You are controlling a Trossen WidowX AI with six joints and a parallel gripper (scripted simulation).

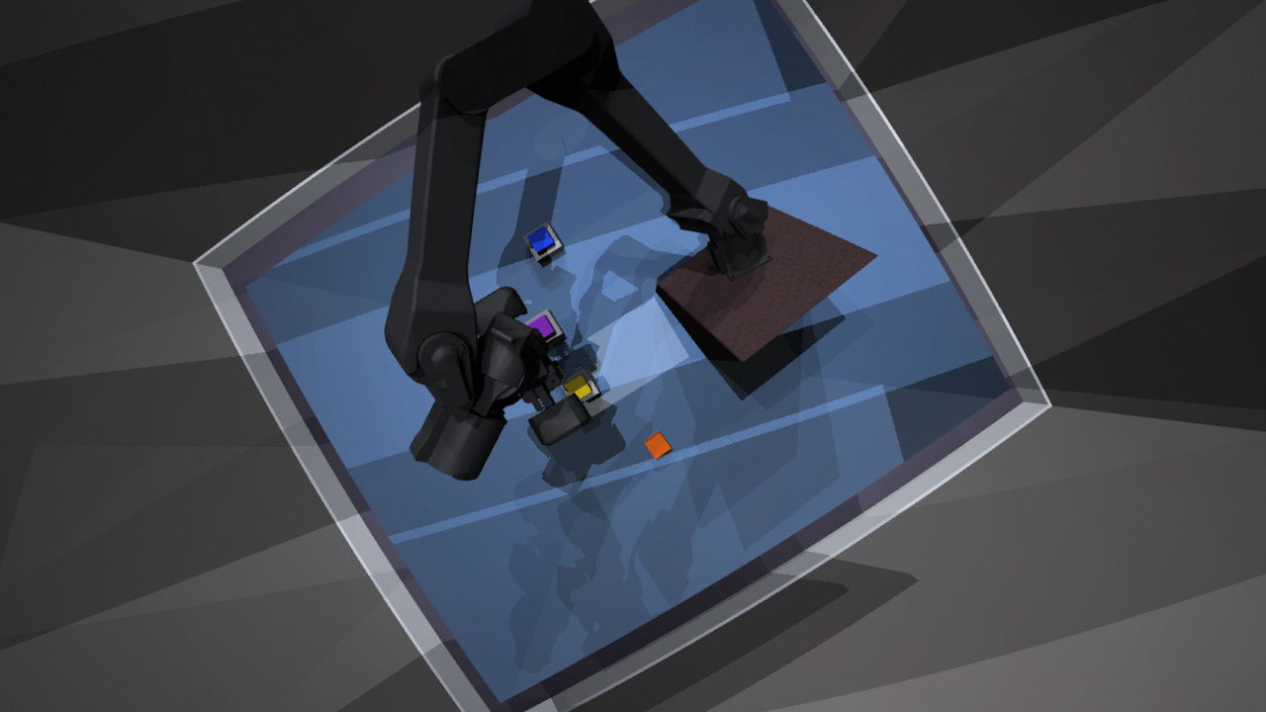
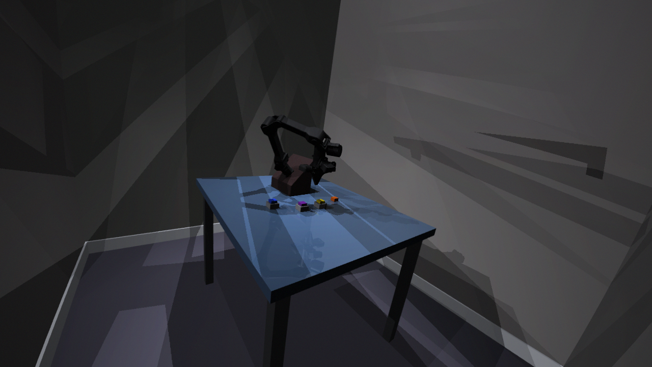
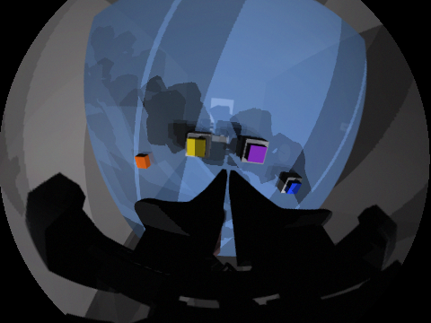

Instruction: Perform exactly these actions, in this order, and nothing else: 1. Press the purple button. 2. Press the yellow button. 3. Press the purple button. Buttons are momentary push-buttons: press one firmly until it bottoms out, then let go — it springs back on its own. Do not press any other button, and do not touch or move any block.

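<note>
My gripper tip is 100 mm above the yellow button, 50 mm to the right of it and 10 mm past it. Also, from my gripper tip: small orange block: 200 mm to the left, 120 mm below, 80 mm behind; then blue button: 190 mm to the right, 100 mm below, 70 mm behind; then purple button: 100 mm below, 60 mm to the right.
</note>
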